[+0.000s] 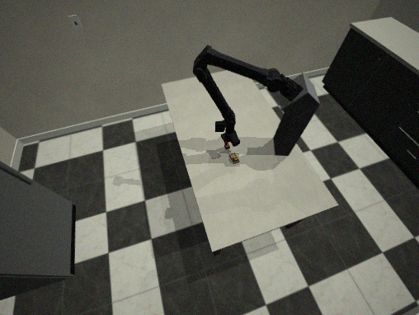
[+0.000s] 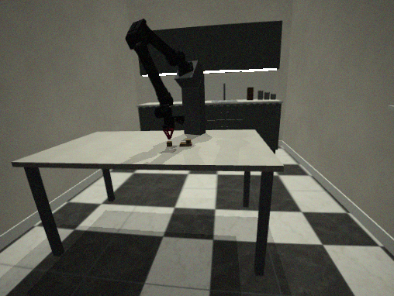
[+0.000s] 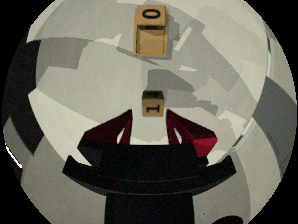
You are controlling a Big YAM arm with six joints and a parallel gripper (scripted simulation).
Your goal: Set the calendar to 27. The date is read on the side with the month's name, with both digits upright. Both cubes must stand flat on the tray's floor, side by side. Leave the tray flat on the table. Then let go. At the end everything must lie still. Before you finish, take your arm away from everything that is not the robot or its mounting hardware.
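Now: the wooden tray 10 mm ahead of my hand, 110 mm to the left of it and 50 mm below it.
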